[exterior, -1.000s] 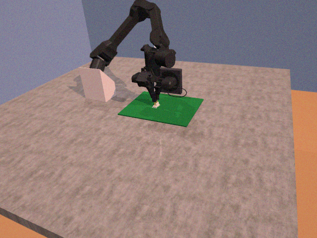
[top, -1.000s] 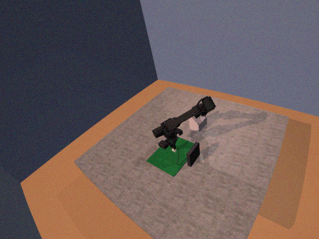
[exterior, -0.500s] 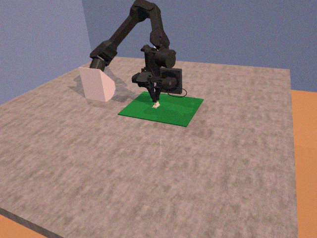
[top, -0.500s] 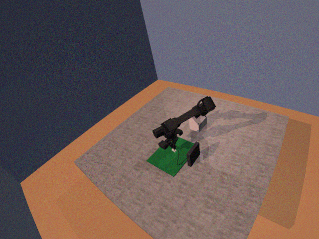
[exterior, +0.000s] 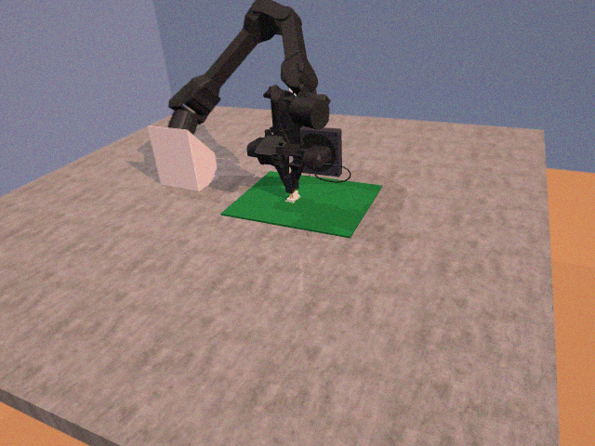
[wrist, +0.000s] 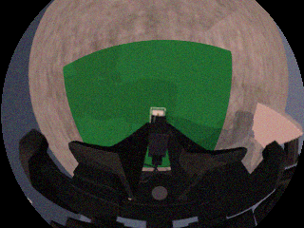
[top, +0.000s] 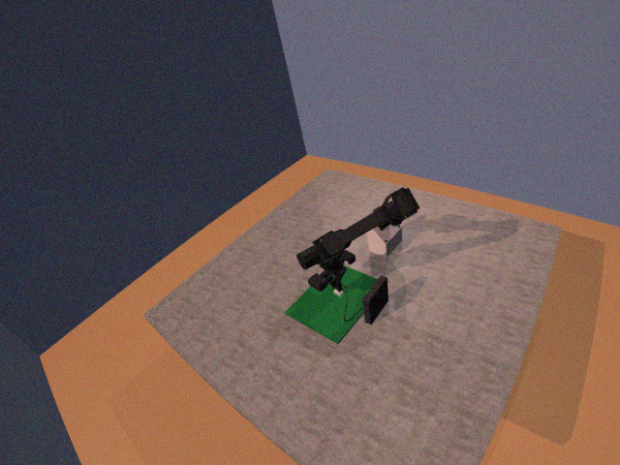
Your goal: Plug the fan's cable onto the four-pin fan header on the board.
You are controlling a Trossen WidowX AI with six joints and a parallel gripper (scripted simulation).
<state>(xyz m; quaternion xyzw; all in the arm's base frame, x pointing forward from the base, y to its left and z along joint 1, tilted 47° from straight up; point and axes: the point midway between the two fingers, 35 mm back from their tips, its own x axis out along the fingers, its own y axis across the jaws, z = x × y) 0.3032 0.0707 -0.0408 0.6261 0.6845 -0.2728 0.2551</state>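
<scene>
Now: the green board 5 cm below my gripper tip, 2 cm to the left of it and 2 cm ahead of it. Also, from my gripper tip: black fan 16 cm to the left, 2 cm behind, 2 cm above; then black plug 1 cm to the left, 1 cm above.
</scene>
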